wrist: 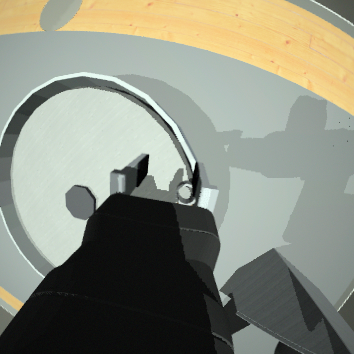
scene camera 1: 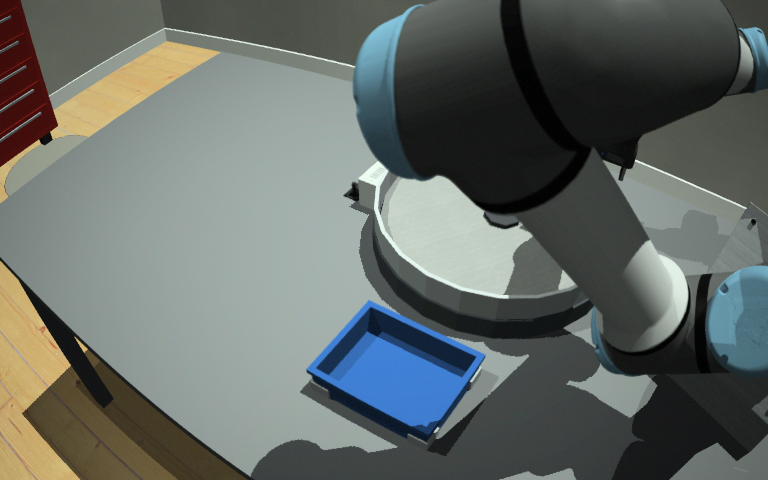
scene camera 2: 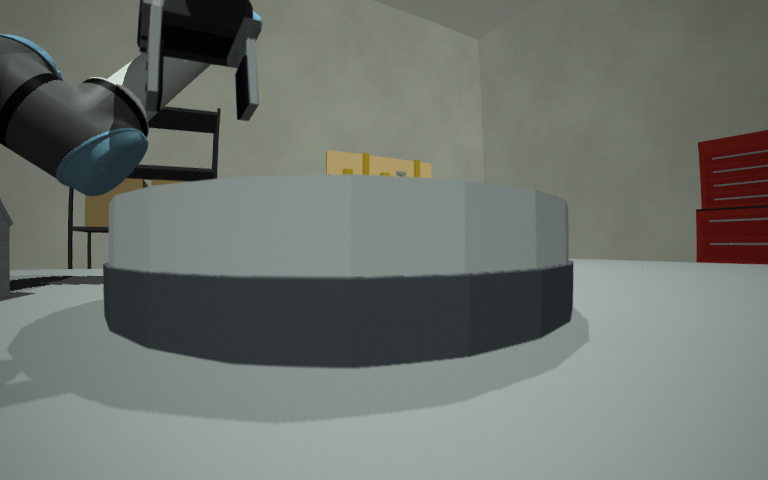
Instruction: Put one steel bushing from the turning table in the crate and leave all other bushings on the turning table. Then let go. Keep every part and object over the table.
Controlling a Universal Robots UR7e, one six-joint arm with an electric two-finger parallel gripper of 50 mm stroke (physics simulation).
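Places are measured from the arm's base along level axes (x ahead, y left, z up), in metres.
Pixels of known places: gripper, between the fingertips: (wrist: 170,167) (scene camera 2: 202,107).
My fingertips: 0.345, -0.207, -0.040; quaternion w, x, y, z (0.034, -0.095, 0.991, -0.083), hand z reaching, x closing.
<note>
Behind a point stands the place of what it marks, as x, y, z.
The turning table (scene camera 1: 441,237) @[0.538, 0.023, -0.122] (scene camera 2: 351,226) @[0.412, -0.280, -0.112] (wrist: 75,135) @[0.523, -0.189, -0.122] is a round pale disc with a raised rim. One ring-shaped steel bushing (wrist: 185,192) lies on it near the rim in the wrist view, partly hidden by the gripper. Other bushings do not show; the arm and the rim hide parts of the disc. My gripper (scene camera 2: 199,104) @[0.345, -0.207, -0.040] (wrist: 170,167) @[0.345, -0.207, -0.040] is open and empty, above the turning table; in the wrist view the bushing shows between the fingers, close to the right one. The blue crate (scene camera 1: 402,379) @[0.453, 0.250, -0.170] stands in front of the turning table in scene camera 1 and is empty.
A dark hub (scene camera 1: 501,220) @[0.475, -0.060, -0.114] (wrist: 80,202) @[0.478, -0.083, -0.114] stands at the disc's middle. A white block (scene camera 1: 369,183) @[0.709, -0.018, -0.118] is attached outside the rim. A grey angular metal piece (wrist: 275,285) @[0.106, -0.070, -0.095] stands right of the turning table in the wrist view. A red cabinet (scene camera 1: 22,79) (scene camera 2: 733,198) stands beyond the table.
</note>
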